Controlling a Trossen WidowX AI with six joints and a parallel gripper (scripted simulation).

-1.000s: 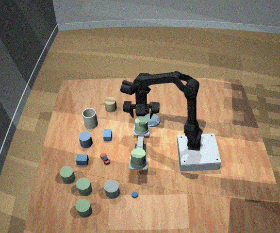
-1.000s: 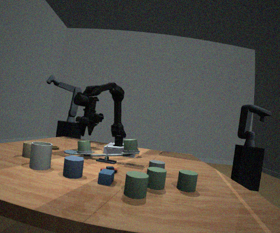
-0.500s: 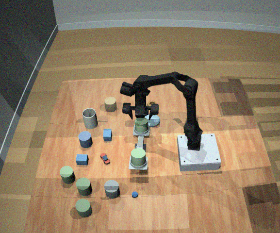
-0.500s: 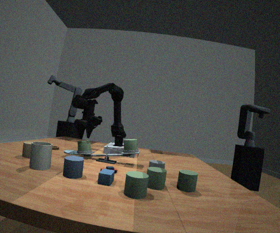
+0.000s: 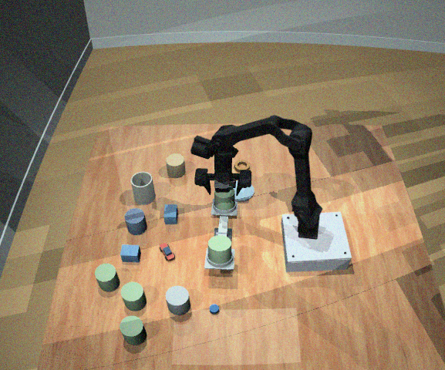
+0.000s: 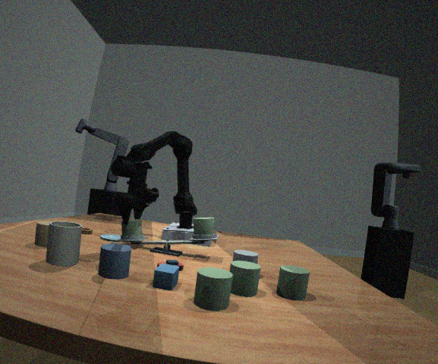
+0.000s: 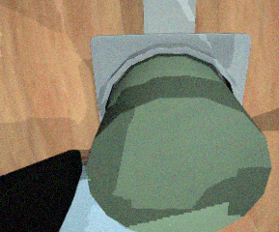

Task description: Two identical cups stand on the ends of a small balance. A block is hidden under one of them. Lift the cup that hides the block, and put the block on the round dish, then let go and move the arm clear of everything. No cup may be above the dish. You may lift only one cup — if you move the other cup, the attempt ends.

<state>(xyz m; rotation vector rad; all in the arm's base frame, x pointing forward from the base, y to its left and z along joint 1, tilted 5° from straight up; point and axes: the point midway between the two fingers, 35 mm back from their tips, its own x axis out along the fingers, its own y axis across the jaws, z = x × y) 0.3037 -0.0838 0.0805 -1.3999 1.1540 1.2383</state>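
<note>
Now: gripper tip 4 cm above the pale green block. From my gripper tip the other things lie so: balance: 2 cm behind, 14 cm to the left, 6 cm below; round dish: 4 cm behind, 10 cm to the right, 8 cm below; balance beam: 2 cm behind, 14 cm to the left, 4 cm below.
</note>
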